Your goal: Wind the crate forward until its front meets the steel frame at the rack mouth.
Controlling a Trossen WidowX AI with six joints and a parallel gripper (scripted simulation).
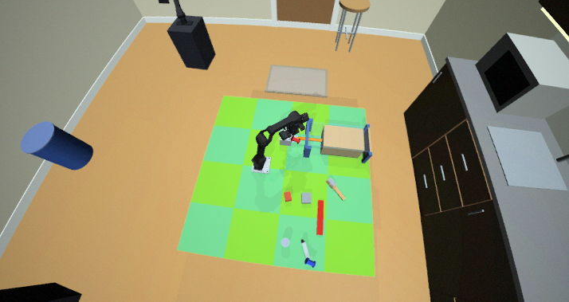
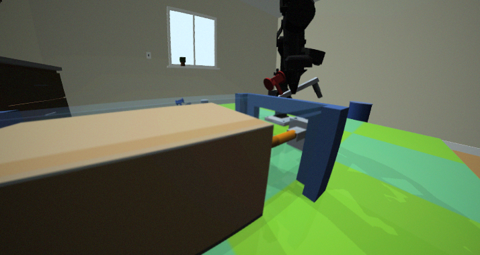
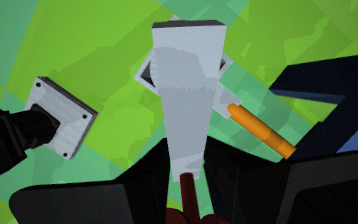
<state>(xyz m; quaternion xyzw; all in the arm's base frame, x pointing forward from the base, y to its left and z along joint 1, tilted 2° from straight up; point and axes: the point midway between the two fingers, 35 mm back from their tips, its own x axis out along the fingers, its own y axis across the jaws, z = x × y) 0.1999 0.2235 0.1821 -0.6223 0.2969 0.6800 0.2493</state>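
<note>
Right now the red-knobbed crank handle is 2 cm above my gripper tip. Also, from my gripper tip: blue steel frame 12 cm ahead, 6 cm to the left, 6 cm below; then grey winch 6 cm behind, 3 cm to the left, 13 cm below; then red knob 4 cm ahead, 3 cm to the right, 2 cm above.
</note>
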